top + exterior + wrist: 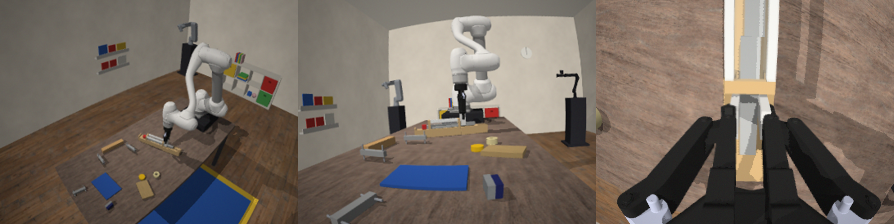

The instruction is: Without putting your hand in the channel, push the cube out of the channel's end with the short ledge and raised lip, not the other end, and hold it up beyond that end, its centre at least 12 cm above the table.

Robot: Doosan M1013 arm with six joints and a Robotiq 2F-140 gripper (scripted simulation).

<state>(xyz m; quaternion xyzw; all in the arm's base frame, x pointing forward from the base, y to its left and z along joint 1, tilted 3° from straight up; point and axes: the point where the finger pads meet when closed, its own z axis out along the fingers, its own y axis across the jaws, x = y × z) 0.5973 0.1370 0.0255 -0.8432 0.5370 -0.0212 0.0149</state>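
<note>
Now: hand 90 mm short of the red cube, 200 mm to the left of it and 30 mm above it. From my hand the other things lie so: yellow disc (360 mm ahead, 130 mm to the left, 80 mm below); wooden board (410 mm ahead, 240 mm to the left, 80 mm below); channel (50 mm ahead, 100 mm to the right, 30 mm below).
</note>
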